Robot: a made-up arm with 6 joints. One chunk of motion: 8 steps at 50 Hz.
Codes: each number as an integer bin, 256 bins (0 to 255) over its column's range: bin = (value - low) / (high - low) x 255, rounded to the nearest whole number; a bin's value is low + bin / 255 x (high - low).
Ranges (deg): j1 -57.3..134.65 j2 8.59..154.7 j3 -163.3..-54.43 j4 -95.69..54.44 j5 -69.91..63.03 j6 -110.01..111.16
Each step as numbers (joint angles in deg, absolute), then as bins.
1 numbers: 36.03 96.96 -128.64 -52.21 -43.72 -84.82
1 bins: 124 154 81 74 50 29
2 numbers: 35.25 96.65 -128.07 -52.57 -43.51 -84.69
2 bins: 123 154 83 73 51 29
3 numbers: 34.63 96.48 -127.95 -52.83 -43.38 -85.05
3 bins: 122 153 83 73 51 29
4 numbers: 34.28 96.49 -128.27 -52.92 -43.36 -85.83
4 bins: 122 153 82 73 51 28
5 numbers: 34.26 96.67 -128.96 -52.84 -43.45 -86.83
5 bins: 122 154 80 73 51 27
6 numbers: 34.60 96.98 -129.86 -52.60 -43.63 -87.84
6 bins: 122 154 78 73 50 26
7 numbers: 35.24 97.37 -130.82 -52.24 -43.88 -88.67
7 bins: 123 155 76 74 50 25
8 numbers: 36.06 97.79 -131.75 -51.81 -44.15 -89.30
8 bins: 124 156 74 75 49 24
